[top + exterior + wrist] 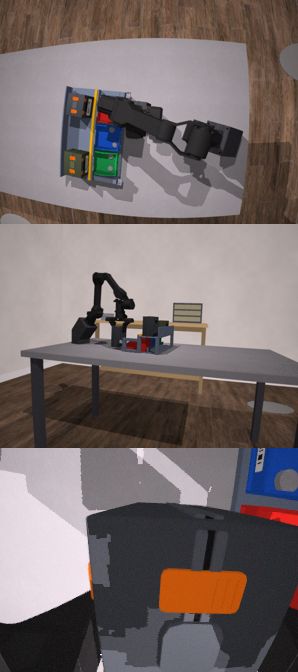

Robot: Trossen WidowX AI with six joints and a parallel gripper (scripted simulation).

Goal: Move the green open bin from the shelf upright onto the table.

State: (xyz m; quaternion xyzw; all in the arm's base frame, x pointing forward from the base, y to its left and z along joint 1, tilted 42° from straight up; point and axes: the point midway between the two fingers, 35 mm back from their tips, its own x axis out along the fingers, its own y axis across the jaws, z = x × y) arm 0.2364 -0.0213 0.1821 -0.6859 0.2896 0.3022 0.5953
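The dark box lies 60 mm below my hand. Also, from my hand: red bin (140 mm ahead, 10 mm to the left, 100 mm below); blue bin (140 mm ahead, 120 mm to the left, 100 mm below); yellow rail (170 mm ahead, 130 mm to the left, 40 mm below).
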